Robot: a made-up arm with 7 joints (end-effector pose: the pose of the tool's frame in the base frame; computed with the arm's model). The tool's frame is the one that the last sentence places.
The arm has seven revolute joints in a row. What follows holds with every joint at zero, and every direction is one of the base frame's. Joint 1 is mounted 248.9 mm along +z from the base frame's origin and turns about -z. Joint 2 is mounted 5.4 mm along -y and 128.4 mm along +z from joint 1 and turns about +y. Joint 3 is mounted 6.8 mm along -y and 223.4 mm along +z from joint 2 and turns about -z. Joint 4 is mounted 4.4 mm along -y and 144.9 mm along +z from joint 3 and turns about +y. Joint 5 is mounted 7.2 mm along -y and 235.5 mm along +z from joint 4 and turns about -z. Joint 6 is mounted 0.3 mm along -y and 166.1 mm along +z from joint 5 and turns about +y. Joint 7 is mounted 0.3 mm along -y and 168.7 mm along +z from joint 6 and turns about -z. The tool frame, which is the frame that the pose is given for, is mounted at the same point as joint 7; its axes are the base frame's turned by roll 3.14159, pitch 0.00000 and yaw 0.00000 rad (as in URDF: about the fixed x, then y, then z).
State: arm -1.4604 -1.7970 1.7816 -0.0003 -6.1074 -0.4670 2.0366
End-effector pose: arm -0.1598 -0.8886 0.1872 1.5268 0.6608 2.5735
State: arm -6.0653 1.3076 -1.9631 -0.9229 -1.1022 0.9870 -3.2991
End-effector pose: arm 0.6016 -0.5268 0.5342 -3.0292 0.7145 -0.8617
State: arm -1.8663 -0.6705 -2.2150 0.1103 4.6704 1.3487 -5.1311
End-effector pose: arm 0.2467 -0.5686 0.9165 1.0743 0.8814 -2.5631
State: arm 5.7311 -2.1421 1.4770 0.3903 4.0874 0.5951 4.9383
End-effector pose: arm -0.5897 -0.5519 -0.0368 1.4515 0.5740 2.0269
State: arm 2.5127 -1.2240 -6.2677 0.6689 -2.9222 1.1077 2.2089
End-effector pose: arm 0.5885 0.4196 0.8306 1.4629 -0.7648 -1.0701
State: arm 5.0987 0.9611 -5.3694 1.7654 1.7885 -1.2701 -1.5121
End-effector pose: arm 0.4077 0.2893 0.2058 -0.3673 0.3408 -1.9179
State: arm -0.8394 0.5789 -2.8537 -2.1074 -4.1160 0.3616 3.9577
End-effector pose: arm 0.3412 0.2520 0.1692 0.1679 -0.2426 0.5091
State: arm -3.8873 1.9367 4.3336 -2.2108 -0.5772 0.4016 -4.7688
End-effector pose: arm -0.3311 0.3298 0.2036 -1.3208 1.4298 -2.4748
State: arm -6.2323 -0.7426 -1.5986 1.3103 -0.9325 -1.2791 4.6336
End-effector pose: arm -0.2732 0.4163 0.8903 -3.0391 -0.1823 -2.8842
